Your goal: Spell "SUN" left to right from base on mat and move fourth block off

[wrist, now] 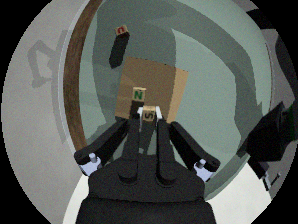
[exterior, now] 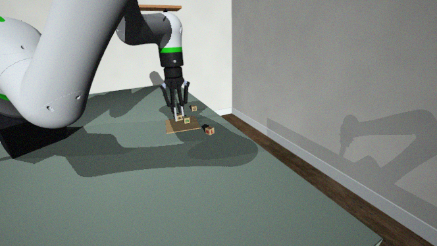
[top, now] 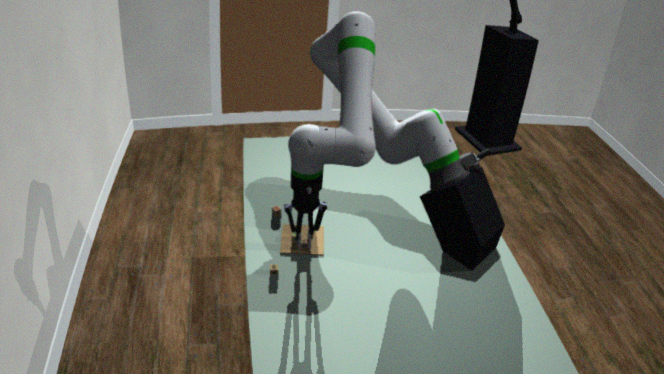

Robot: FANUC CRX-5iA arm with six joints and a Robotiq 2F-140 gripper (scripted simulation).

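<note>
My hand is 4 cm to the left of the tan mat, 4 cm above it and 1 cm past it.
</note>
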